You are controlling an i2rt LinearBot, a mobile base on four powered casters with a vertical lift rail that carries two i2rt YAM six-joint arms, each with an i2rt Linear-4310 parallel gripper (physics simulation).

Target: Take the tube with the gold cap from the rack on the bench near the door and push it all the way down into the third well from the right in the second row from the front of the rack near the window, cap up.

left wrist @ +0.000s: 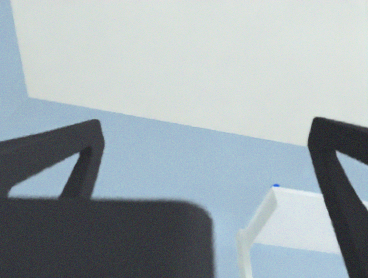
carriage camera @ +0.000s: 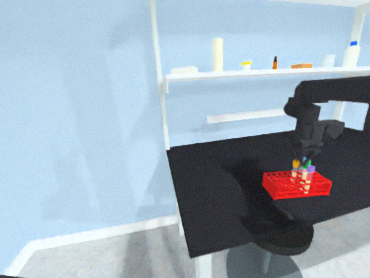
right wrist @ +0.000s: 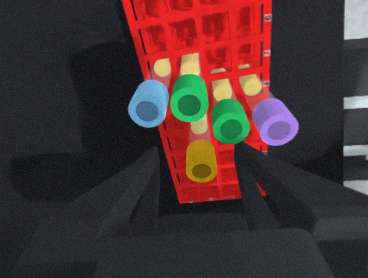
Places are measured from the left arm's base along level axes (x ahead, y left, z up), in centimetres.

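Pixels of known places: left gripper, fingertip midpoint: (left wrist: pixel 203 130); right gripper, fingertip midpoint: (carriage camera: pixel 298 162) (right wrist: pixel 196 151).
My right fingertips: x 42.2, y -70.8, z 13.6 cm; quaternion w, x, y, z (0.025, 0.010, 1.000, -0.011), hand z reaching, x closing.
For each thing: its top centre in the pictures, then the offset to it from my right fingertips. Level surfaces: height alone.
- tube with the gold cap, top centre: (right wrist: pixel 200 170) (carriage camera: pixel 296 161) dx -0.2, dy +0.9, dz +0.7 cm
- red rack, top centre: (right wrist: pixel 210 117) (carriage camera: pixel 295 177) dx -1.2, dy +0.7, dz -5.5 cm
- blue cap, top centre: (right wrist: pixel 145 110) dx +2.3, dy -3.2, dz +0.7 cm
- purple cap, top centre: (right wrist: pixel 277 130) (carriage camera: pixel 311 166) dx -4.3, dy -1.6, dz +0.7 cm
- wall shelf, surface height: dz +32.7 cm
- bench, surface height: dz -11.3 cm
- dark round stool, top centre: (carriage camera: pixel 272 215) dx +13.8, dy -1.9, dz -39.2 cm
The tube with the gold cap (carriage camera: pixel 296 163) (right wrist: pixel 201 161) stands cap up in the red rack (carriage camera: pixel 290 191) (right wrist: pixel 266 35) on the black bench. My right gripper (carriage camera: pixel 306 156) (right wrist: pixel 196 151) is partly open and empty, above the rack and pointing down. In the right wrist view the gold cap shows between its fingertips, nearer the left one's side than the purple cap; the fingers do not grip it. My left gripper (left wrist: pixel 203 130) is wide open and empty, facing the wall and ceiling. I cannot tell a second rack in these views.
Close to the gold cap stand tubes with a blue cap (right wrist: pixel 150 102), two green caps (right wrist: pixel 189 97) (right wrist: pixel 230 122) and a purple cap (carriage camera: pixel 311 169) (right wrist: pixel 276 122). A wall shelf (carriage camera: pixel 240 74) with bottles and boxes runs above the bench (carriage camera: pixel 205 200). A dark round stool (carriage camera: pixel 287 240) stands at its front edge.
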